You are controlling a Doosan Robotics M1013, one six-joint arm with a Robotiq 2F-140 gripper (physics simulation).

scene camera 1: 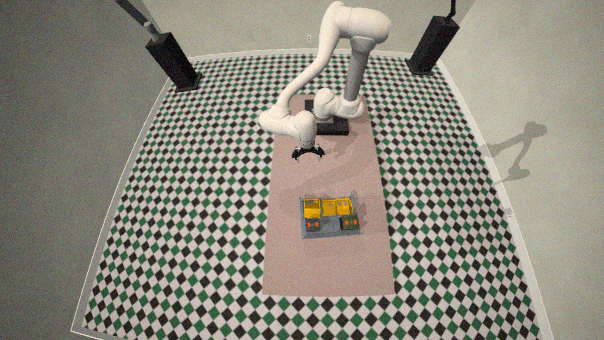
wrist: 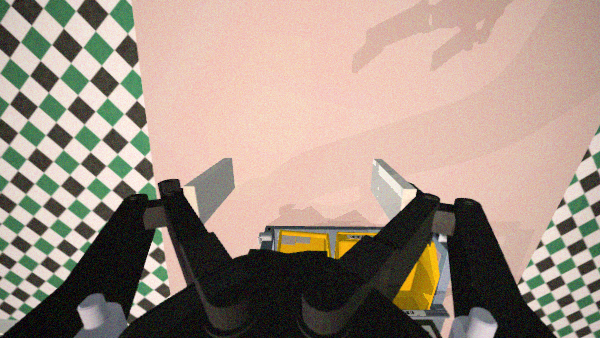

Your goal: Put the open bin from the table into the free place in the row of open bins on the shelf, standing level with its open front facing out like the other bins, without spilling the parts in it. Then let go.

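Pixels of known places: gripper, fingertip midpoint: (scene camera 1: 308,160) (wrist: 301,173); arm's base, link origin: (scene camera 1: 322,116).
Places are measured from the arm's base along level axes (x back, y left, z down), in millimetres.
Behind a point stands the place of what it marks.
Observation:
My gripper (scene camera 1: 308,158) {x -519, y -155, z -182 mm} (wrist: 301,173) {x -519, y -155, z -182 mm} is open and empty, high above the pink surface, toward the robot's base from the blue-grey shelf unit (scene camera 1: 330,234) {x -984, y -37, z -44 mm} (wrist: 320,228) {x -731, y -105, z 48 mm}. In the scene view, a yellow open bin (scene camera 1: 312,212) {x -843, y -147, z -96 mm} stands at the unit's left end and looks larger than the others. A middle yellow bin (scene camera 1: 328,207) {x -793, y -22, z 49 mm} and a right yellow bin (scene camera 1: 344,207) {x -800, y 95, z 49 mm} stand close together. Small grey parts show faintly in them. In the wrist view the gripper's body hides much of the unit. I cannot clearly tell the free place or which bin is off the row.
A dark case (scene camera 1: 313,224) {x -923, y -148, z -165 mm} with orange latches sits at the unit's front left, and an olive case (scene camera 1: 349,222) {x -922, y 70, z -140 mm} at its front right. The pink surface (scene camera 1: 325,270) {x -1216, y -76, z 58 mm} (wrist: 275,75) {x -420, y -205, z 58 mm} lies under the unit. Black pedestals stand at the back left (scene camera 1: 172,62) and back right (scene camera 1: 434,45).

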